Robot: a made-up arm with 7 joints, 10 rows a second.
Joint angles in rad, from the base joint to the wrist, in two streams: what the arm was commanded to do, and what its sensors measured. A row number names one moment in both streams.
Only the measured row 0 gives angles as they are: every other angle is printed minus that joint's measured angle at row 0.
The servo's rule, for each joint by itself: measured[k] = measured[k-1] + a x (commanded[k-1-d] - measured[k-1]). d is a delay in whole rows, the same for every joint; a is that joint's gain. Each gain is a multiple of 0.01, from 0.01 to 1. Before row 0 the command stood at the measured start. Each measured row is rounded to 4 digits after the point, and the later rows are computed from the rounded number. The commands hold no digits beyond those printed.
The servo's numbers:
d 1
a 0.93 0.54 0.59 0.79 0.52 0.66 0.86
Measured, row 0:
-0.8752 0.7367 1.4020 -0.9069 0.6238 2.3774 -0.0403
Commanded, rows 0 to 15:
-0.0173 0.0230 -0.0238 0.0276 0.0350 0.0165 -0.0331
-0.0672 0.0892 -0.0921 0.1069 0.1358 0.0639 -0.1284
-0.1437 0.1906 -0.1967 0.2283 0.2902 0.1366 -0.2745
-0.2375 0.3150 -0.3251 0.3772 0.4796 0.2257 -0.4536
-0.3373 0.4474 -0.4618 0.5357 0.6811 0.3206 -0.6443
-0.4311 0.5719 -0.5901 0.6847 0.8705 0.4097 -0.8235
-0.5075 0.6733 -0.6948 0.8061 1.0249 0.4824 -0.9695
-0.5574 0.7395 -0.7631 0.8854 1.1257 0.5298 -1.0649
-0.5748 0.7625 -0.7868 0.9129 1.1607 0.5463 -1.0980
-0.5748 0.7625 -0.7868 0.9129 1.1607 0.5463 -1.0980
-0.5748 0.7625 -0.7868 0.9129 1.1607 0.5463 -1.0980
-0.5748 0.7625 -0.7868 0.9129 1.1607 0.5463 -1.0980
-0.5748 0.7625 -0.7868 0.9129 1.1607 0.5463 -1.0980
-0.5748 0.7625 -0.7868 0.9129 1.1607 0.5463 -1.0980
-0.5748 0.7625 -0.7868 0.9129 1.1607 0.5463 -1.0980
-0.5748 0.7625 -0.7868 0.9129 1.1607 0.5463 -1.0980
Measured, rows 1 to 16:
0.0000 0.0000 0.0000 0.0000 0.0000 0.0000 0.0000
-0.0161 0.0124 -0.0140 0.0218 0.0182 0.0109 -0.0285
-0.0636 0.0539 -0.0601 0.0890 0.0794 0.0459 -0.1144
-0.1381 0.1277 -0.1407 0.1990 0.1890 0.1058 -0.2521
-0.2305 0.2288 -0.2495 0.3398 0.3401 0.1849 -0.4254
-0.3298 0.3468 -0.3748 0.4946 0.5174 0.2745 -0.6137
-0.4240 0.4684 -0.5018 0.6448 0.7010 0.3637 -0.7941
-0.5017 0.5790 -0.6157 0.7722 0.8694 0.4420 -0.9449
-0.5535 0.6657 -0.7027 0.8616 1.0027 0.4999 -1.0481
-0.5733 0.7180 -0.7523 0.9021 1.0849 0.5305 -1.0910
-0.5747 0.7420 -0.7727 0.9106 1.1243 0.5409 -1.0970
-0.5748 0.7531 -0.7810 0.9124 1.1432 0.5445 -1.0979
-0.5748 0.7582 -0.7844 0.9128 1.1523 0.5457 -1.0980
-0.5748 0.7605 -0.7858 0.9129 1.1567 0.5461 -1.0980
-0.5748 0.7616 -0.7864 0.9129 1.1588 0.5462 -1.0980
-0.5748 0.7621 -0.7866 0.9129 1.1598 0.5463 -1.0980

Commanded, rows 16 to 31:
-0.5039 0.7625 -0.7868 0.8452 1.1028 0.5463 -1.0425
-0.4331 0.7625 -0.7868 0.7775 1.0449 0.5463 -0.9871
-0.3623 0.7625 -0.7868 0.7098 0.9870 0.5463 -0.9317
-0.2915 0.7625 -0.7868 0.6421 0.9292 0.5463 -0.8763
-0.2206 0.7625 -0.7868 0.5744 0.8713 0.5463 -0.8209
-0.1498 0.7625 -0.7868 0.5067 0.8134 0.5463 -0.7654
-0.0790 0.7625 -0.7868 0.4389 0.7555 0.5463 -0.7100
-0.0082 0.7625 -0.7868 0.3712 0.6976 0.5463 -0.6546
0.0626 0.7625 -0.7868 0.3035 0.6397 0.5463 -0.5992
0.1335 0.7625 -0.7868 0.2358 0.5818 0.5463 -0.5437
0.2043 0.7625 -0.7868 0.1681 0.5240 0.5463 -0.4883
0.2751 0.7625 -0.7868 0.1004 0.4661 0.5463 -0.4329
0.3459 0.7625 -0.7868 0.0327 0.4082 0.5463 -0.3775
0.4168 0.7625 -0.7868 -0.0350 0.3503 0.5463 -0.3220
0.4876 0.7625 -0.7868 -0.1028 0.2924 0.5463 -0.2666
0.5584 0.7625 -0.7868 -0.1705 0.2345 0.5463 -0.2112
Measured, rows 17 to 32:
-0.5748 0.7623 -0.7867 0.9129 1.1603 0.5463 -1.0980
-0.5089 0.7624 -0.7868 0.8594 1.1304 0.5463 -1.0503
-0.4384 0.7625 -0.7868 0.7947 1.0859 0.5463 -0.9959
-0.3676 0.7625 -0.7868 0.7276 1.0345 0.5463 -0.9407
-0.2968 0.7625 -0.7868 0.6601 0.9797 0.5463 -0.8853
-0.2259 0.7625 -0.7868 0.5924 0.9233 0.5463 -0.8299
-0.1551 0.7625 -0.7868 0.5247 0.8662 0.5463 -0.7744
-0.0843 0.7625 -0.7868 0.4569 0.8086 0.5463 -0.7190
-0.0135 0.7625 -0.7868 0.3892 0.7509 0.5463 -0.6636
0.0573 0.7625 -0.7868 0.3215 0.6931 0.5463 -0.6082
0.1282 0.7625 -0.7868 0.2538 0.6352 0.5463 -0.5527
0.1990 0.7625 -0.7868 0.1861 0.5774 0.5463 -0.4973
0.2698 0.7625 -0.7868 0.1184 0.5195 0.5463 -0.4419
0.3406 0.7625 -0.7868 0.0507 0.4616 0.5463 -0.3865
0.4115 0.7625 -0.7868 -0.0170 0.4037 0.5463 -0.3310
0.4823 0.7625 -0.7868 -0.0848 0.3458 0.5463 -0.2756

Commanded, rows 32 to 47:
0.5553 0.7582 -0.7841 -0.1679 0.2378 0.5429 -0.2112
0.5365 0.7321 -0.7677 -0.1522 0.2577 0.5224 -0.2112
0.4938 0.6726 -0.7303 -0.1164 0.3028 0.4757 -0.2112
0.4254 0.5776 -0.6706 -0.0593 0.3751 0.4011 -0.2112
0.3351 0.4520 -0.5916 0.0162 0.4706 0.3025 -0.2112
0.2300 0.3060 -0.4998 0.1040 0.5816 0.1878 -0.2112
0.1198 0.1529 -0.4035 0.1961 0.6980 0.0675 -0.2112
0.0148 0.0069 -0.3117 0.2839 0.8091 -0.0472 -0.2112
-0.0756 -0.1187 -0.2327 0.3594 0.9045 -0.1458 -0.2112
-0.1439 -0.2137 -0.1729 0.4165 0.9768 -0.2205 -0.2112
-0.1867 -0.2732 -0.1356 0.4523 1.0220 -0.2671 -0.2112
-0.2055 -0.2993 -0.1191 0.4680 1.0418 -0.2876 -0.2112
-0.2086 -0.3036 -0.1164 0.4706 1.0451 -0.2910 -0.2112
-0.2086 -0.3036 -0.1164 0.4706 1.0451 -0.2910 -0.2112
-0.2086 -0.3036 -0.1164 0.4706 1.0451 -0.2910 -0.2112
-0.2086 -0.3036 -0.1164 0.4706 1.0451 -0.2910 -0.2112
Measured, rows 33 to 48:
0.5531 0.7625 -0.7868 -0.1525 0.2879 0.5463 -0.2202
0.5551 0.7602 -0.7852 -0.1647 0.2618 0.5441 -0.2125
0.5378 0.7450 -0.7749 -0.1548 0.2597 0.5298 -0.2114
0.4969 0.7059 -0.7486 -0.1245 0.2821 0.4941 -0.2112
0.4304 0.6366 -0.7026 -0.0730 0.3305 0.4327 -0.2112
0.3418 0.5369 -0.6371 -0.0025 0.4034 0.3468 -0.2112
0.2378 0.4122 -0.5561 0.0816 0.4961 0.2419 -0.2112
0.1281 0.2722 -0.4661 0.1721 0.6011 0.1268 -0.2112
0.0227 0.1289 -0.3750 0.2604 0.7093 0.0120 -0.2112
-0.0687 -0.0048 -0.2910 0.3386 0.8108 -0.0921 -0.2112
-0.1386 -0.1176 -0.2213 0.4001 0.8971 -0.1768 -0.2112
-0.1833 -0.2016 -0.1707 0.4413 0.9620 -0.2364 -0.2112
-0.2039 -0.2544 -0.1403 0.4624 1.0035 -0.2702 -0.2112
-0.2083 -0.2810 -0.1262 0.4689 1.0251 -0.2839 -0.2112
-0.2086 -0.2932 -0.1204 0.4702 1.0355 -0.2886 -0.2112
-0.2086 -0.2988 -0.1180 0.4705 1.0405 -0.2902 -0.2112

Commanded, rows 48 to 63:
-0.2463 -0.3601 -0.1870 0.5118 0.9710 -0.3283 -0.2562
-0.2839 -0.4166 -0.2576 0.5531 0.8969 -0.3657 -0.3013
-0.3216 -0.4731 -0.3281 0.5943 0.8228 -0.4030 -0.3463
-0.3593 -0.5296 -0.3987 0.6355 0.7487 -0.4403 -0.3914
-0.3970 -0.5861 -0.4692 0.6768 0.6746 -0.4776 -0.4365
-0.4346 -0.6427 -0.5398 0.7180 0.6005 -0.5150 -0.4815
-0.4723 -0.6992 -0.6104 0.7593 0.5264 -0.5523 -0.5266
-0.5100 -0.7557 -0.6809 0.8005 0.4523 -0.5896 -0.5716
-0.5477 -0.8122 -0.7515 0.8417 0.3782 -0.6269 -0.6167
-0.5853 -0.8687 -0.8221 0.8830 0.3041 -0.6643 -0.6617
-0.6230 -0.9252 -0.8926 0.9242 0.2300 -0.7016 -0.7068
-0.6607 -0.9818 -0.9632 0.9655 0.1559 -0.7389 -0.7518
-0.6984 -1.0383 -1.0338 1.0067 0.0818 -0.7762 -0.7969
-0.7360 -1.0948 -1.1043 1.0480 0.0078 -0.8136 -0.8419
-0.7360 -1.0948 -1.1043 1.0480 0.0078 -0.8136 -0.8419
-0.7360 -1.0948 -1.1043 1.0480 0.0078 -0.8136 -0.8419
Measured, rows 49 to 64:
-0.2086 -0.3014 -0.1171 0.4706 1.0429 -0.2907 -0.2112
-0.2437 -0.3331 -0.1583 0.5031 1.0055 -0.3155 -0.2499
-0.2811 -0.3782 -0.2169 0.5426 0.9490 -0.3486 -0.2941
-0.3188 -0.4294 -0.2825 0.5834 0.8834 -0.3845 -0.3390
-0.3565 -0.4835 -0.3511 0.6246 0.8134 -0.4213 -0.3841
-0.3942 -0.5389 -0.4208 0.6658 0.7412 -0.4585 -0.4292
-0.4318 -0.5950 -0.4910 0.7070 0.6680 -0.4958 -0.4742
-0.4695 -0.6513 -0.5614 0.7483 0.5944 -0.5331 -0.5193
-0.5072 -0.7077 -0.6319 0.7895 0.5205 -0.5704 -0.5643
-0.5449 -0.7641 -0.7025 0.8307 0.4465 -0.6077 -0.6094
-0.5825 -0.8206 -0.7731 0.8720 0.3725 -0.6451 -0.6544
-0.6202 -0.8771 -0.8436 0.9132 0.2984 -0.6824 -0.6995
-0.6579 -0.9336 -0.9142 0.9545 0.2243 -0.7197 -0.7445
-0.6956 -0.9901 -0.9848 0.9957 0.1502 -0.7570 -0.7896
-0.7332 -1.0466 -1.0553 1.0370 0.0762 -0.7944 -0.8346
-0.7358 -1.0726 -1.0842 1.0457 0.0406 -0.8071 -0.8409

